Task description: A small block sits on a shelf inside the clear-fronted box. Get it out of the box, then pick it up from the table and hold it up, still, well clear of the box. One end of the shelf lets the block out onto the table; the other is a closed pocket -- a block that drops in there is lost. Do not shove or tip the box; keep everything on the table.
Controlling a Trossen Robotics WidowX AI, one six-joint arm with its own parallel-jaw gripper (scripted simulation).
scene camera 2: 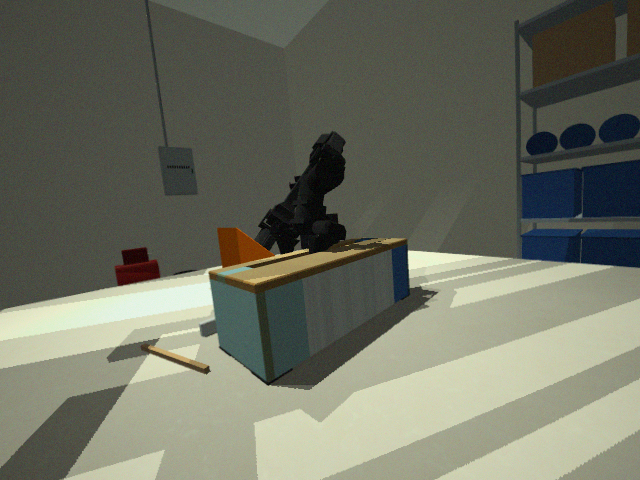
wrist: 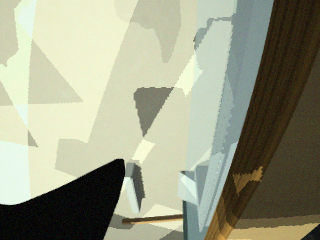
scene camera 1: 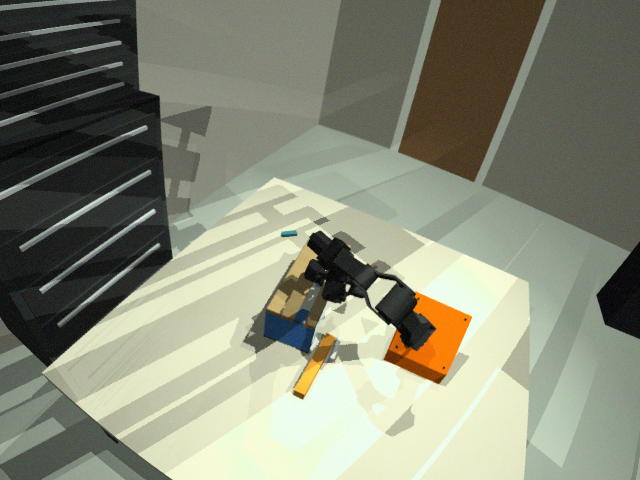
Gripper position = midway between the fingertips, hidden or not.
In view: my gripper (scene camera 2: 298,270), a long box (scene camera 2: 271,314) and an orange stick (scene camera 1: 304,384).
The long box shows as well in the wrist view (wrist: 246,147) and in scene camera 1 (scene camera 1: 293,317). My gripper is seen too in the wrist view (wrist: 196,167) and in scene camera 1 (scene camera 1: 334,290). Scene camera 2 does not show the orange stick, which is hidden by the long box. The wrist view misses the orange stick: it is out of frame.
